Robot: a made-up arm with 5 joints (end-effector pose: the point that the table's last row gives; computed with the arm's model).
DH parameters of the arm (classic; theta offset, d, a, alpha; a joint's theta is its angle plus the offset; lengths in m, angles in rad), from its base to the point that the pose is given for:
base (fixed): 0 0 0 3.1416
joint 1: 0 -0.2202 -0.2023 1.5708
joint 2: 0 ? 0.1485 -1.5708
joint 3: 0 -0.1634 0.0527 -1.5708
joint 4: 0 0.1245 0.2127 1.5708
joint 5: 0.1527 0 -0.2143 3.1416
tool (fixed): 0.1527 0.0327 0 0
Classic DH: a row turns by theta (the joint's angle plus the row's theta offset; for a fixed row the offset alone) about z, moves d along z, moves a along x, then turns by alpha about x.
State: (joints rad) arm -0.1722 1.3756 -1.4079 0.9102 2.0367
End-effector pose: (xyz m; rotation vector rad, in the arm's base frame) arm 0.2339 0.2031 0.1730 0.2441 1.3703 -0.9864
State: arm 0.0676 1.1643 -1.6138 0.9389 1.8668
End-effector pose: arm 0.2281 0.1099 0.3247 0.7372 1.2084 -0.8122
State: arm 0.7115 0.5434 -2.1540 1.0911 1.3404
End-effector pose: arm -0.0292 -0.0178 0.5161 1.4202 0.1675 -0.1703
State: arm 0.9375 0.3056 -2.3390 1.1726 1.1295
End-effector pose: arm -0.1060 0.0153 0.5113 1.3750 -0.2257 0.0949
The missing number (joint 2, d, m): -0.0787
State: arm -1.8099 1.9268 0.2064 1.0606 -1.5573
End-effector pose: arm 0.4072 0.1458 -0.0725 0.4583 -1.1903 -2.6643
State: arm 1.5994 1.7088 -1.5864 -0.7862 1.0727
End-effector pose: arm 0.0985 0.1225 0.1402 1.0795 1.2603 -0.1539
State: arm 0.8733 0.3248 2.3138 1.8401 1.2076
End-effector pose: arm -0.0180 -0.1637 0.4478 2.0748 1.1242 1.2961
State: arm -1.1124 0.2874 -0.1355 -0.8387 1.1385
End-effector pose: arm 0.0297 0.1196 0.1989 -1.0311 0.4491 0.1142
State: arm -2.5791 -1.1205 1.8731 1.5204 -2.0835
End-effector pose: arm 0.5874 -0.3527 0.2623 -0.0350 -1.4595 1.5936
